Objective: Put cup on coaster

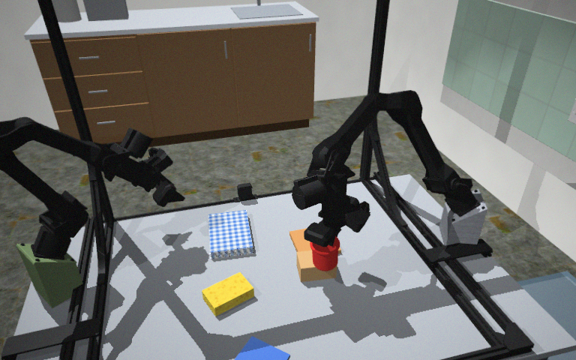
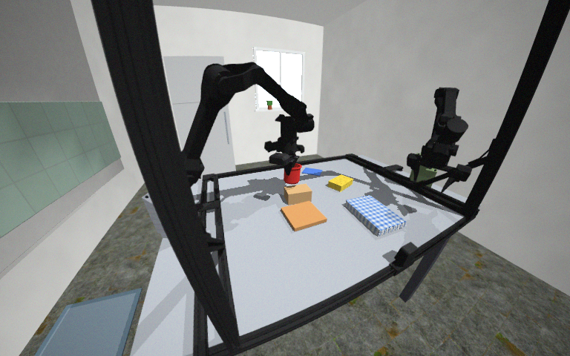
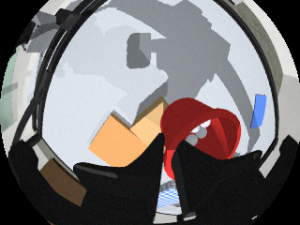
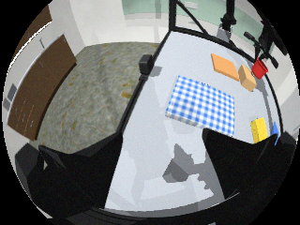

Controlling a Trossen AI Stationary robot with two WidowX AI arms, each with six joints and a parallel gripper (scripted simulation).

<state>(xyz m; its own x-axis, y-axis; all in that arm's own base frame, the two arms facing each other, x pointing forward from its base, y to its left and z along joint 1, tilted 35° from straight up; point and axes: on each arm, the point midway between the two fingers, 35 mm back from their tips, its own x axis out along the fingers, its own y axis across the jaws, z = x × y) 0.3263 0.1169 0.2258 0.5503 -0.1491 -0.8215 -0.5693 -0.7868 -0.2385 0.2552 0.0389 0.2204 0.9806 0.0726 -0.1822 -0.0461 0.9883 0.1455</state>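
Right now my left hand is 4 cm above the red cup, 2 cm to the left of it and 2 cm short of it. The rest, counted from my left hand: blue flat piece 22 cm ahead, 21 cm to the right, 14 cm below; then tan block 12 cm below, 3 cm to the right, 2 cm behind; then flat orange square 13 cm below, 13 cm behind, 1 cm to the right.
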